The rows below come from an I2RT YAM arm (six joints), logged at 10 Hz.
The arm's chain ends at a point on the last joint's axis. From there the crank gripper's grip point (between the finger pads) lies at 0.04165 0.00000 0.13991 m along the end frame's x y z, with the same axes.
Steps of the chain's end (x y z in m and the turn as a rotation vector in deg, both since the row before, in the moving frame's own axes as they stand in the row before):
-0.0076 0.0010 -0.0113 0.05 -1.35 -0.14
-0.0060 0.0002 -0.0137 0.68 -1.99 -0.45
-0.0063 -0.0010 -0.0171 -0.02 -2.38 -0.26
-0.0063 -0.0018 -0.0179 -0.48 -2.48 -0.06
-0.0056 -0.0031 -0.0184 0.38 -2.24 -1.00
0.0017 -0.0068 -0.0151 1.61 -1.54 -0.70
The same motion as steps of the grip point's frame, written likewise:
-0.0109 0.0008 -0.0104 0.05 -1.35 -0.14
-0.0109 -0.0018 -0.0123 0.68 -1.99 -0.45
-0.0121 -0.0011 -0.0155 -0.02 -2.38 -0.26
-0.0124 -0.0007 -0.0162 -0.48 -2.48 -0.06
-0.0111 -0.0047 -0.0169 0.38 -2.24 -1.00
-0.0021 -0.0112 -0.0141 1.61 -1.54 -0.70

